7 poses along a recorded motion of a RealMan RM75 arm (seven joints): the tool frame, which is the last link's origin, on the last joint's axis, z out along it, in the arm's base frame.
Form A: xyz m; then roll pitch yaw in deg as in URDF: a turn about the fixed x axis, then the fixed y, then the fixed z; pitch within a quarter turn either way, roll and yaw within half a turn.
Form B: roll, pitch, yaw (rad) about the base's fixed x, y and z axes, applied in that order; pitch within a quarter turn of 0, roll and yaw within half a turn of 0; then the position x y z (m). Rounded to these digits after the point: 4 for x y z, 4 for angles.
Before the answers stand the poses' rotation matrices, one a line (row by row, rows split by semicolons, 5 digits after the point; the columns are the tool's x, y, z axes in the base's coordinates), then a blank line. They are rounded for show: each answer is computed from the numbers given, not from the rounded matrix.
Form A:
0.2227, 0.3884, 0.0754, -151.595, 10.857, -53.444
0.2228, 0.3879, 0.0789, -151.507, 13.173, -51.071
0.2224, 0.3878, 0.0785, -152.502, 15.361, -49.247
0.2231, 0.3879, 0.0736, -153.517, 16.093, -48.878
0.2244, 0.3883, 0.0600, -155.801, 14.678, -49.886
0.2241, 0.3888, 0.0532, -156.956, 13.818, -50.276
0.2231, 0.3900, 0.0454, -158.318, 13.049, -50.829
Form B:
0.58495 -0.75993 0.28344; -0.78890 -0.45193 0.41642; -0.18836 -0.46719 -0.86386
0.61182 -0.75201 0.24526; -0.75746 -0.46767 0.45557; -0.22789 -0.46450 -0.85575
0.62948 -0.75179 0.19637; -0.73047 -0.48640 0.47941; -0.26490 -0.44522 -0.85534
0.63189 -0.75556 0.17275; -0.72379 -0.49554 0.48018; -0.27720 -0.42846 -0.85999
0.62328 -0.76448 0.16457; -0.73981 -0.50826 0.44086; -0.25339 -0.39653 -0.88236
0.62059 -0.76751 0.16061; -0.74687 -0.51619 0.41920; -0.23884 -0.38011 -0.89357
0.61533 -0.77310 0.15390; -0.75524 -0.52228 0.39602; -0.22578 -0.35991 -0.90525

-2.6458, 0.1895, -0.9328, 0.2227, 0.3884, 0.0754
-2.6443, 0.2299, -0.8914, 0.2228, 0.3879, 0.0789
-2.6617, 0.2681, -0.8595, 0.2224, 0.3878, 0.0785
-2.6794, 0.2809, -0.8531, 0.2231, 0.3879, 0.0736
-2.7192, 0.2562, -0.8707, 0.2244, 0.3883, 0.0600
-2.7394, 0.2412, -0.8775, 0.2241, 0.3888, 0.0532
-2.7632, 0.2277, -0.8871, 0.2231, 0.3900, 0.0454

